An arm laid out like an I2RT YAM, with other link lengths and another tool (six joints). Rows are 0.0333 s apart.
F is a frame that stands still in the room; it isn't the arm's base.
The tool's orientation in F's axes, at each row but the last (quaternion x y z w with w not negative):
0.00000 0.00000 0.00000 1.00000
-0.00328 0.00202 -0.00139 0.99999
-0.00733 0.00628 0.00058 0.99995
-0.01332 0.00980 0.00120 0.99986
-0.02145 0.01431 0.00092 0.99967
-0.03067 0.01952 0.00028 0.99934
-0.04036 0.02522 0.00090 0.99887
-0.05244 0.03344 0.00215 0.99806
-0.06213 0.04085 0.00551 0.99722
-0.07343 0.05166 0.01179 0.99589
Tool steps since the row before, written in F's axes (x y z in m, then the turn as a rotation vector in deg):
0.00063 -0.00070 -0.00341 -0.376 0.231 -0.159
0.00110 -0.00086 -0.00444 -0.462 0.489 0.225
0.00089 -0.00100 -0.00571 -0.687 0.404 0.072
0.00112 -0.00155 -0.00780 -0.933 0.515 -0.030
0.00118 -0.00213 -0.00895 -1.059 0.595 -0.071
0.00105 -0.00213 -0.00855 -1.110 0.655 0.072
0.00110 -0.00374 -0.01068 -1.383 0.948 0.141
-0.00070 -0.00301 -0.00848 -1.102 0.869 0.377
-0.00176 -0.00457 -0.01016 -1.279 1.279 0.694
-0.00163 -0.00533 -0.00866 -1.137 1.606 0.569
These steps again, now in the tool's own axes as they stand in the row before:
0.00063 -0.00070 -0.00341 -0.376 0.231 -0.159
0.00112 -0.00083 -0.00444 -0.464 0.486 0.226
0.00096 -0.00092 -0.00571 -0.687 0.404 0.069
0.00127 -0.00134 -0.00782 -0.931 0.518 -0.035
0.00143 -0.00175 -0.00900 -1.056 0.600 -0.076
0.00138 -0.00160 -0.00862 -1.112 0.651 0.069
0.00164 -0.00287 -0.01088 -1.389 0.939 0.147
-0.00013 -0.00210 -0.00878 -1.124 0.833 0.392
-0.00095 -0.00325 -0.01076 -1.324 1.204 0.742
-0.00080 -0.00396 -0.00947 -1.165 1.541 0.682

